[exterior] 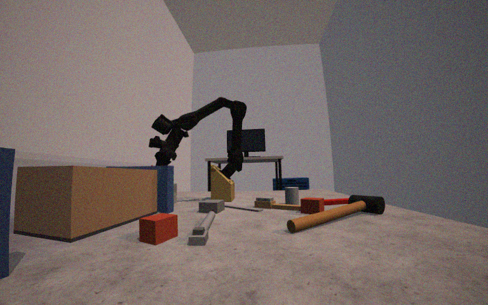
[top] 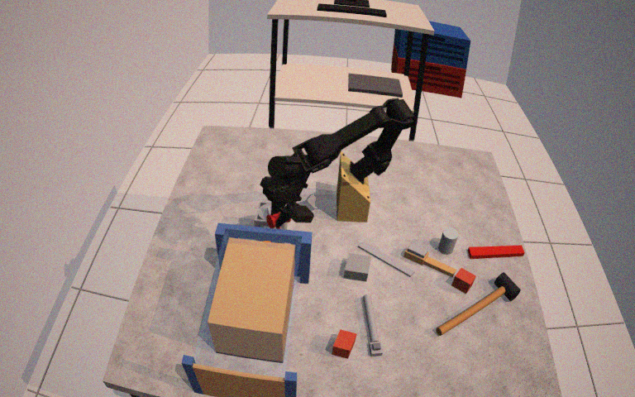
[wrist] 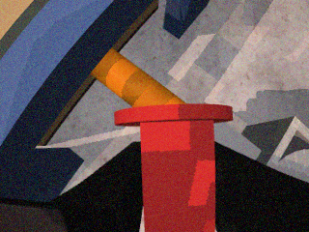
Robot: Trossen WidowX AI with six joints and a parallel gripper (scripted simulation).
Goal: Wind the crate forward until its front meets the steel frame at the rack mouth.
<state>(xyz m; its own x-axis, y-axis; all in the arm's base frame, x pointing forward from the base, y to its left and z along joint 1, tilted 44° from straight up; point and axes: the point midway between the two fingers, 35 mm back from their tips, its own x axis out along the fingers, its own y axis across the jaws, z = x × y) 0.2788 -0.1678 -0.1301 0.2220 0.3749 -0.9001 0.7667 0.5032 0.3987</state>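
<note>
Now: gripper tip 40 mm past the grey crank arm and 30 mm above it. From my gripper tip the other things lie so: grey winch 120 mm behind, 100 mm below, 30 mm to the right; then red knob 10 mm to the left, 10 mm behind; then blue frame 60 mm ahead, 30 mm below, 20 mm to the right.
</note>
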